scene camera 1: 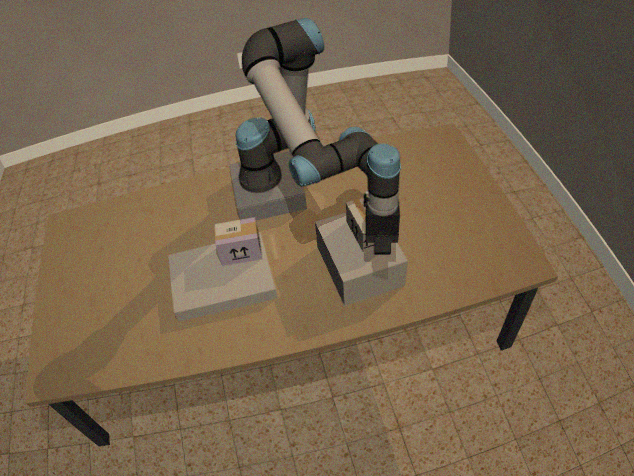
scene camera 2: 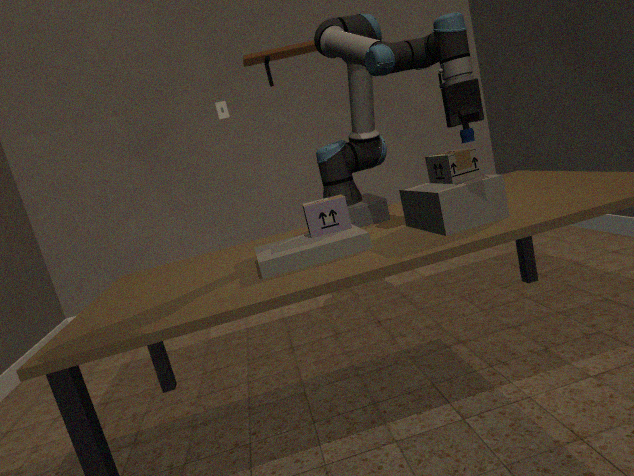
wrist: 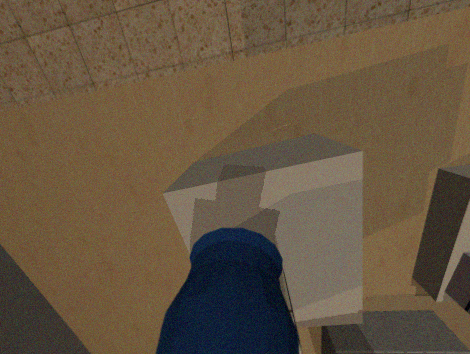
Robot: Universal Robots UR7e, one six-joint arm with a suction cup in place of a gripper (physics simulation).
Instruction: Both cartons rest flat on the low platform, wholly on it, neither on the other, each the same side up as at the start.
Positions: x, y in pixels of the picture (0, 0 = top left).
low grey platform: scene camera 1; scene camera 2; wrist 435, 264
same spot on low grey platform: (scene camera 1: 201, 286) = (scene camera 2: 289, 248)
